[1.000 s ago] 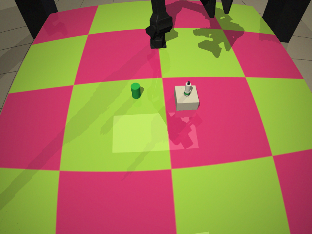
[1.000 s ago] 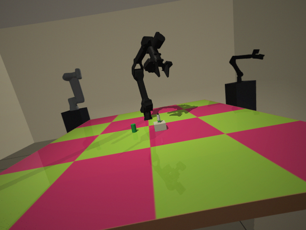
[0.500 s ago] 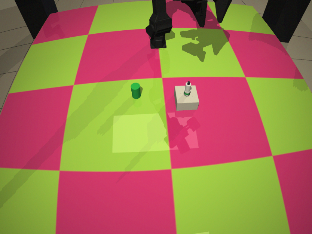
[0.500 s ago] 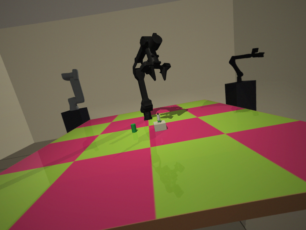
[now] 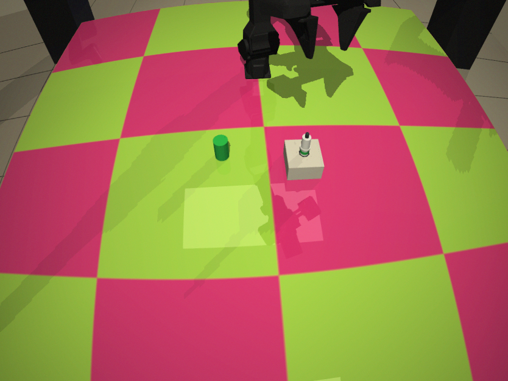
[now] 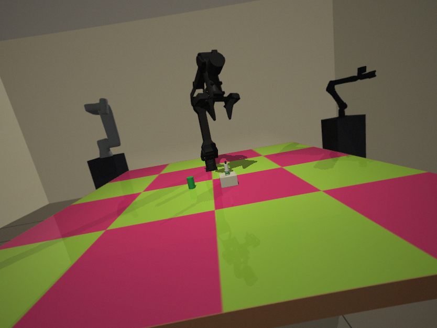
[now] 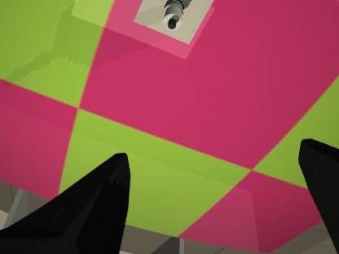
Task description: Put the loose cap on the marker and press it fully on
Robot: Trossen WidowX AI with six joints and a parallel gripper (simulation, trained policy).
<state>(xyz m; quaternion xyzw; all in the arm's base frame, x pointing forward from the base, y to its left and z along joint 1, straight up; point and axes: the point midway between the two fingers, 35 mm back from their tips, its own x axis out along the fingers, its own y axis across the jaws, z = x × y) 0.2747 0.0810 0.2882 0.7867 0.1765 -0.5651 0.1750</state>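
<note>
My gripper tip is 23 cm above the green cap, 17 cm to the left of it and 1 cm past it. The rest, counted from my gripper tip: holder block: 24 cm below, 2 cm to the right, 2 cm ahead.
</note>
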